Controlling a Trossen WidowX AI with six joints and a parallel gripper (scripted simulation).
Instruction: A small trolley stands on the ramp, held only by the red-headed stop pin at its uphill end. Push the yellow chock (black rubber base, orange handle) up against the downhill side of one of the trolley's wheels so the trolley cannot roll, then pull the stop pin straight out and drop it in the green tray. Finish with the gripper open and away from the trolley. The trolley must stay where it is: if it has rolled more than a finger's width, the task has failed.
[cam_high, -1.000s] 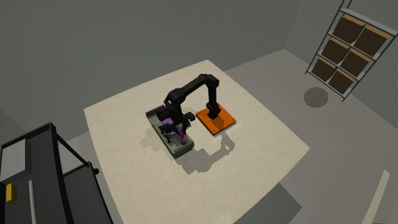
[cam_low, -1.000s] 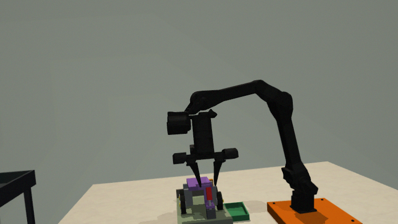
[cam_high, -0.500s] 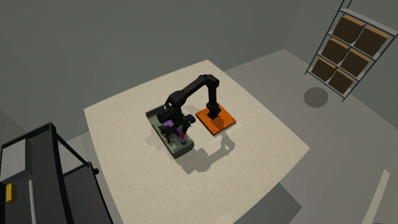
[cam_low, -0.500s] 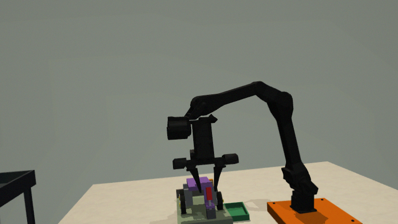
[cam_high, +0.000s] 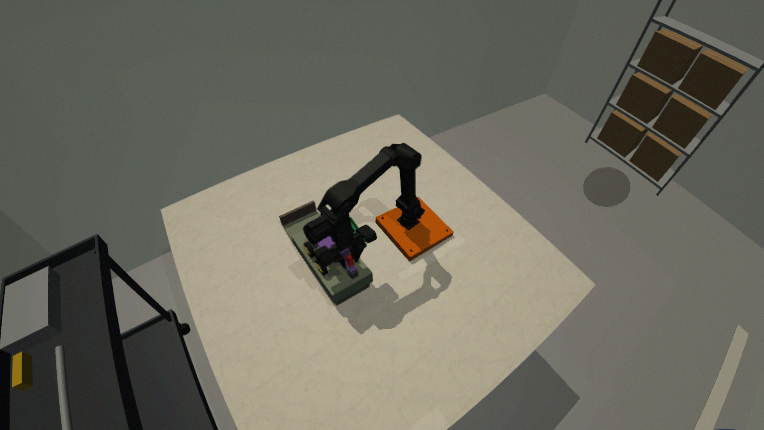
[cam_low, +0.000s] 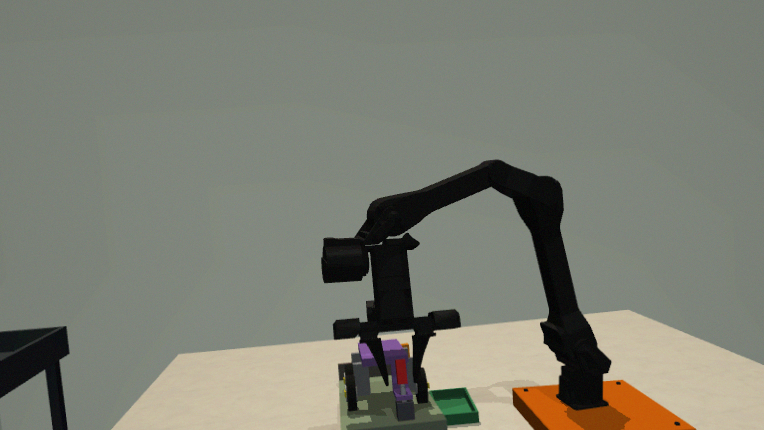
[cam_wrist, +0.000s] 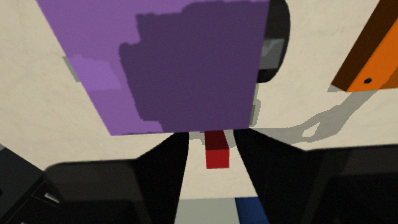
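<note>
Right now the yellow chock is 190 mm to the right of my gripper tip, 60 mm behind it and 50 mm below it. Also, from my gripper tip: trolley 100 mm to the right, 20 mm below; red-headed stop pin right at my gripper tip; grey-green ramp 110 mm to the right, 80 mm below.
</note>
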